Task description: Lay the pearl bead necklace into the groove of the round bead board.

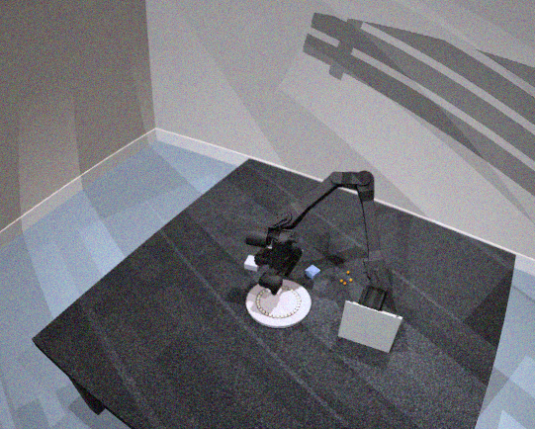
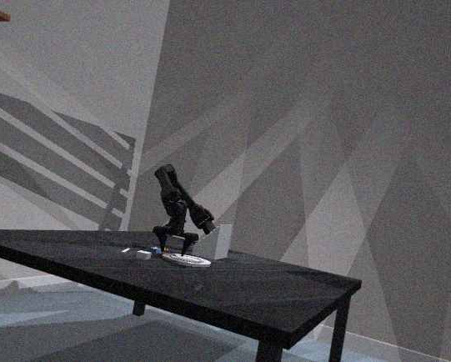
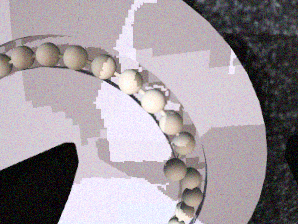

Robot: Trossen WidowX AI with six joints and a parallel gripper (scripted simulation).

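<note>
Right now the round white bead board is 6 cm to the left of my gripper tip, 3 cm behind it and 1 cm below it. Also, from my gripper tip: small white block: 14 cm ahead, 4 cm to the right, 1 cm below; then small blue cube: 12 cm to the right, 5 cm behind, 1 cm below; then thin white stick: 17 cm to the right, 9 cm ahead, 2 cm below.
</note>
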